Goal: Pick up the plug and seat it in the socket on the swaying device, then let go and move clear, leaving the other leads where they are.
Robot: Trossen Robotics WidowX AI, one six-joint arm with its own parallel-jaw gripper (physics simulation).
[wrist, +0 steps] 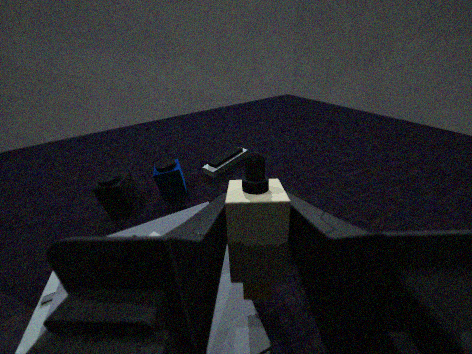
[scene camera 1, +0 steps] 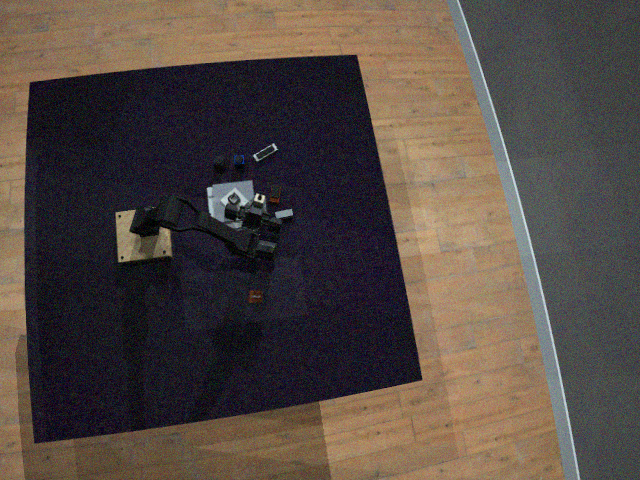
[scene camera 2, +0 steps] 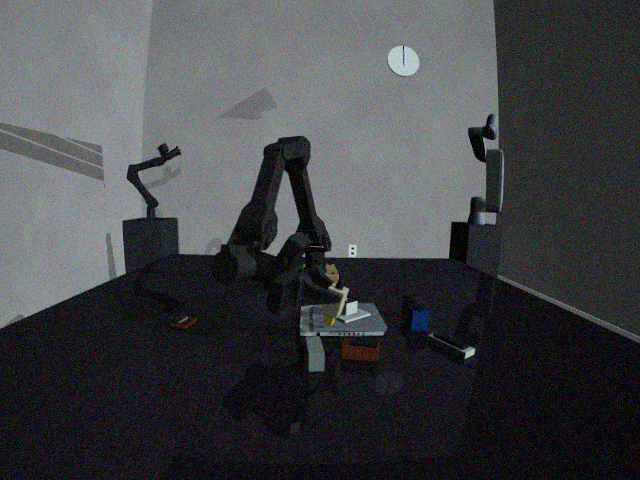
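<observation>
The plug (scene camera 1: 259,199) (scene camera 2: 340,305) (wrist: 257,220) is a cream block with a black cable stub on top and a yellow end below. My gripper (scene camera 1: 256,207) (wrist: 254,198) is shut on its sides and holds it raised, tilted in the scene camera 2 view. The device (scene camera 1: 245,187) (scene camera 2: 372,324) (wrist: 167,218) is a pale grey slab with a white plate bearing the socket (scene camera 1: 234,197) (scene camera 2: 351,307), a small raised square block. The plug is apart from the socket, near the slab's edge on the scene camera 2 side. The fingers mostly hide the socket in the wrist view.
A black block (scene camera 1: 219,163) (wrist: 117,192) and blue block (scene camera 1: 238,159) (scene camera 2: 419,320) (wrist: 171,177) stand beyond the device. A white bar (scene camera 1: 265,152) (scene camera 2: 450,346) (wrist: 225,162), orange box (scene camera 1: 275,194) (scene camera 2: 360,351) and grey block (scene camera 1: 283,213) (scene camera 2: 315,354) lie around. An orange piece (scene camera 1: 255,296) (scene camera 2: 183,322) lies apart.
</observation>
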